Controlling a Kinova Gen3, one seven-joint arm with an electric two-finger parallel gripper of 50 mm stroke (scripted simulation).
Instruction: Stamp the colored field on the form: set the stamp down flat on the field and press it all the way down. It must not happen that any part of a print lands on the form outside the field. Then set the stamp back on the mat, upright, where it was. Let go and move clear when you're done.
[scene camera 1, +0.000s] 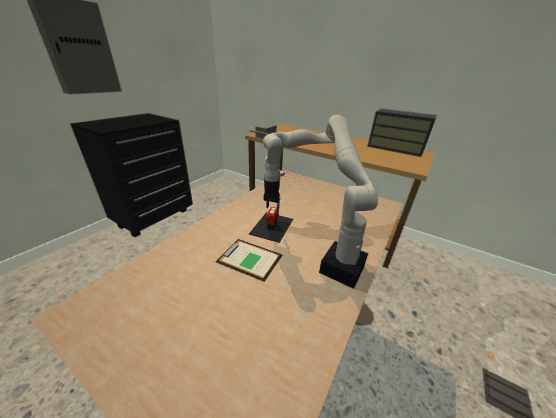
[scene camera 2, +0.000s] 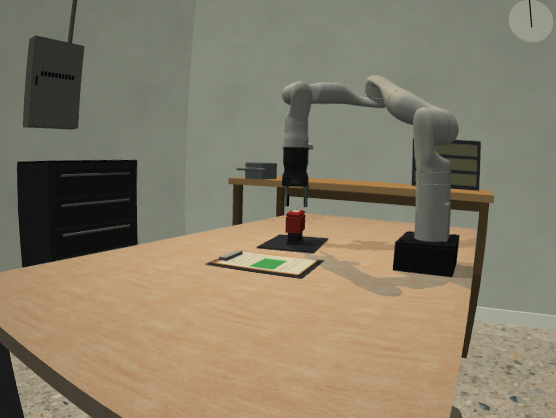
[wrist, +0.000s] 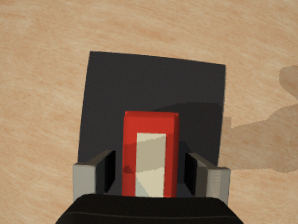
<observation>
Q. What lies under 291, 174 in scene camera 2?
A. My gripper.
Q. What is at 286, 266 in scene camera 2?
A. A clipboard.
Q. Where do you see my gripper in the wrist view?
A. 150, 166
</observation>
